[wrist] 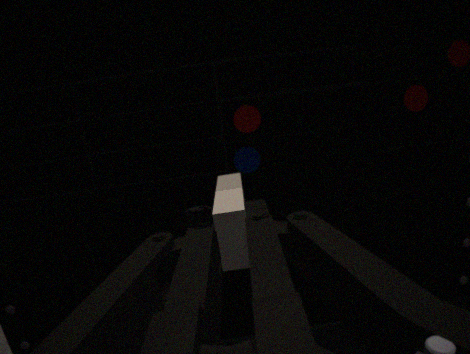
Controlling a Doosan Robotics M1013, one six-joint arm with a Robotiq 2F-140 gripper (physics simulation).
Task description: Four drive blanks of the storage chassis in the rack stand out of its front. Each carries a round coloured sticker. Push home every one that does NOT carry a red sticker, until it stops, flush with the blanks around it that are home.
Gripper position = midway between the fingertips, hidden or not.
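My gripper (232,195), visible. Rack (122,122), likewise.
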